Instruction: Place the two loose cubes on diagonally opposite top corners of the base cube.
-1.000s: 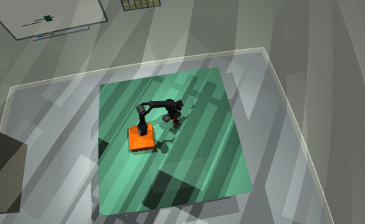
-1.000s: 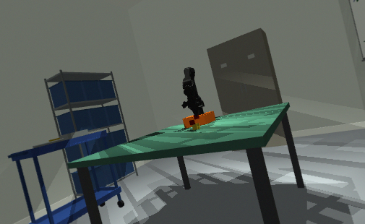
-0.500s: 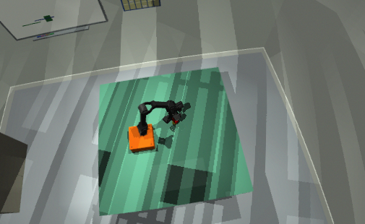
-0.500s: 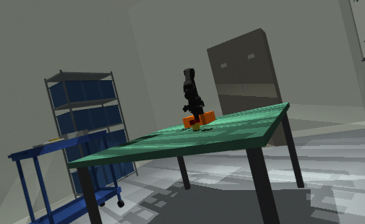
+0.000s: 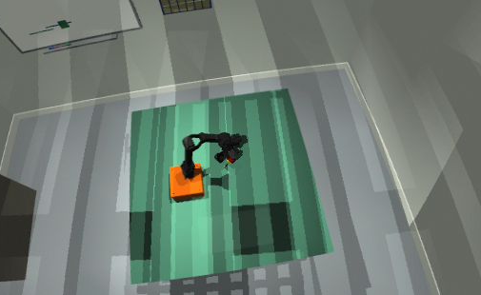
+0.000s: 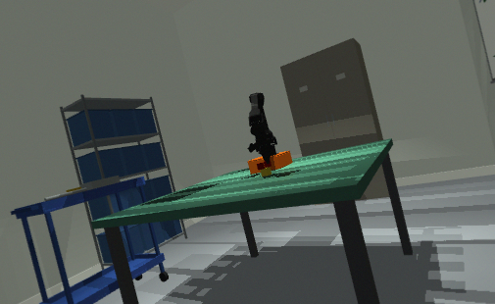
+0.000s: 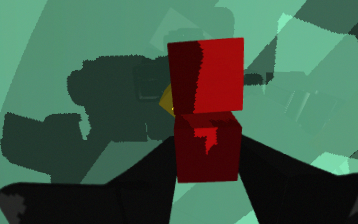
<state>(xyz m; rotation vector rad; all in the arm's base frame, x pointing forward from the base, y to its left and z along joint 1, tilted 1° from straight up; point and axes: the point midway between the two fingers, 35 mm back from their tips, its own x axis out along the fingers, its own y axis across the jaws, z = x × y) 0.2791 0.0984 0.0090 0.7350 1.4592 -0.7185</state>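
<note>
Now: gripper tip 10 mm short of the yellow cube, 10 mm to the left of it and 40 mm above it.
</note>
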